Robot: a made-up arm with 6 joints. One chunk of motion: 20 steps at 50 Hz.
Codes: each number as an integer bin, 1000 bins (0 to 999) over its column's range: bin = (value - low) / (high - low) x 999, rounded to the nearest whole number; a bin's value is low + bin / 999 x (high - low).
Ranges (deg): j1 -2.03..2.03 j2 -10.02..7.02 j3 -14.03..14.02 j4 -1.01..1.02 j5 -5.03..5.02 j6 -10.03..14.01
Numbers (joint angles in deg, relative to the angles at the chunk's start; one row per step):
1: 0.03 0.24 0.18 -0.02 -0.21 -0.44
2: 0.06 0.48 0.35 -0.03 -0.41 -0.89
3: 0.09 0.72 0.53 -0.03 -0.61 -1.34
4: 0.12 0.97 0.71 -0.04 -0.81 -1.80
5: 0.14 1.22 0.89 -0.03 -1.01 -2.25
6: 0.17 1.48 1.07 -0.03 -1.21 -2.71
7: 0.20 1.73 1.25 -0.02 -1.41 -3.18
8: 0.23 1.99 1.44 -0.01 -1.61 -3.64
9: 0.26 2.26 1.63 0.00 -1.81 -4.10
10: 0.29 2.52 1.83 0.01 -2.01 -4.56
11: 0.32 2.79 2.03 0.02 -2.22 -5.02
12: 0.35 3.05 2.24 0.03 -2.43 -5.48
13: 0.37 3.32 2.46 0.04 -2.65 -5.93
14: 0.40 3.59 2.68 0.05 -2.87 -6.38
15: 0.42 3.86 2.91 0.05 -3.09 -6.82
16: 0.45 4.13 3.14 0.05 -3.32 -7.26
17: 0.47 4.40 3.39 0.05 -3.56 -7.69
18: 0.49 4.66 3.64 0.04 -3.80 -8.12
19: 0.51 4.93 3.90 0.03 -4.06 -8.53
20: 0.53 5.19 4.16 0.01 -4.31 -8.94
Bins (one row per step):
1: 507 602 506 487 479 399
2: 514 616 512 482 459 380
3: 522 630 519 482 439 361
4: 529 644 525 477 419 342
5: 534 659 531 482 400 323
6: 541 674 538 482 380 304
7: 549 689 544 487 360 285
8: 556 704 551 492 340 266
9: 563 720 558 497 320 246
10: 571 735 565 502 300 227
11: 578 751 572 507 279 208
12: 586 766 579 512 258 189
13: 591 782 587 517 237 170
14: 598 798 595 522 215 152
15: 603 814 603 522 193 133
16: 610 830 612 522 170 115
17: 615 845 620 522 146 97
18: 620 861 629 517 122 79
19: 625 876 639 512 96 62
20: 630 892 648 502 72 45

